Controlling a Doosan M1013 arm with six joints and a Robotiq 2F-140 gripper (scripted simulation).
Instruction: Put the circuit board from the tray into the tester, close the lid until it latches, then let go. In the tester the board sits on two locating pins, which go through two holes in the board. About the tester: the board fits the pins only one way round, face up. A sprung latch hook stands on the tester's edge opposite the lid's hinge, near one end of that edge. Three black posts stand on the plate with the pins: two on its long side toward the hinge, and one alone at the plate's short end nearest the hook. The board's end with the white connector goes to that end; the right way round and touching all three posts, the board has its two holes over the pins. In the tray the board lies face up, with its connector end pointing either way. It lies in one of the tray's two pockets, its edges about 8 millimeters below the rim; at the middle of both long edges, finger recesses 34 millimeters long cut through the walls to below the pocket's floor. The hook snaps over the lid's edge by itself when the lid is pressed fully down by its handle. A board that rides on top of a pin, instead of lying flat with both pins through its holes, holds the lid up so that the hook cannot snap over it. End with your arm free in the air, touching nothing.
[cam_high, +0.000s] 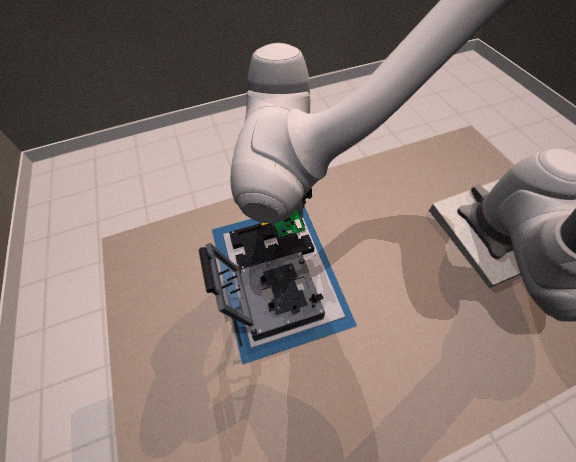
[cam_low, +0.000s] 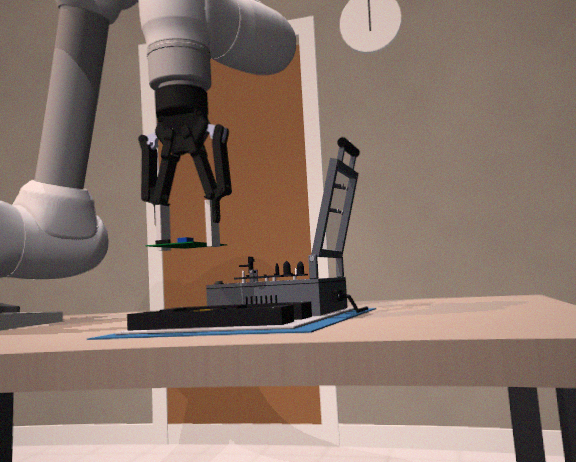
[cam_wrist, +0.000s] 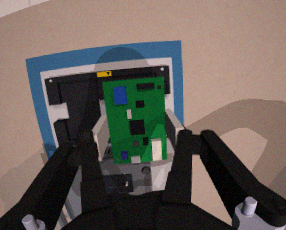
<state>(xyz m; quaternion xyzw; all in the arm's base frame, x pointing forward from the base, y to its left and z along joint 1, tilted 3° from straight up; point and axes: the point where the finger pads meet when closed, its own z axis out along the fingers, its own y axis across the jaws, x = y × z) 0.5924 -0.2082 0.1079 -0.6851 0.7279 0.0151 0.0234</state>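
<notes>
Now: the green circuit board 2 cm below my hand. From my hand the other things lie so: latch hook (23 cm to the left, 5 cm below, 1 cm ahead); then lid (19 cm ahead, 16 cm to the left, 4 cm above).
</notes>
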